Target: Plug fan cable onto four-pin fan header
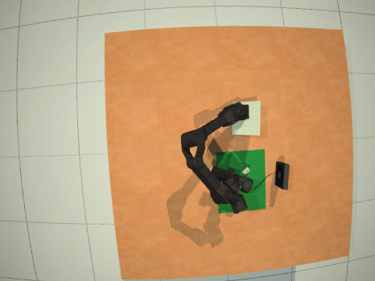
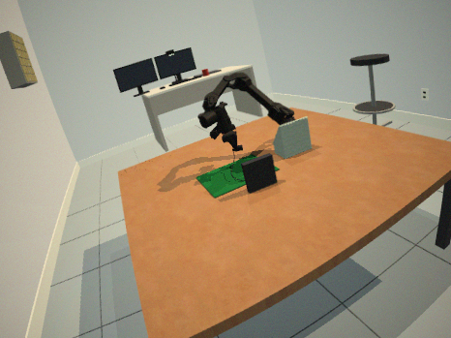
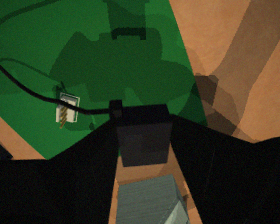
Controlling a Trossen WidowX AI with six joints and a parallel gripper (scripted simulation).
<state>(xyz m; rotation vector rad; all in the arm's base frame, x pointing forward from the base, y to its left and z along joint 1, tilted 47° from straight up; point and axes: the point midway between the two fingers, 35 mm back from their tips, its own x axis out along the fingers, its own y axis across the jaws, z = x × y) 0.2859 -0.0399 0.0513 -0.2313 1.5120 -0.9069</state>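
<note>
Right now the pale fan header is 9 cm to the left of my gripper tip and 8 cm below it. The rest, counted from my gripper tip: green board: 9 cm below, 7 cm to the left, 5 cm ahead; then dark fan plug: 1 cm behind; then black fan: 25 cm to the left, 2 cm below, 2 cm ahead.
</note>
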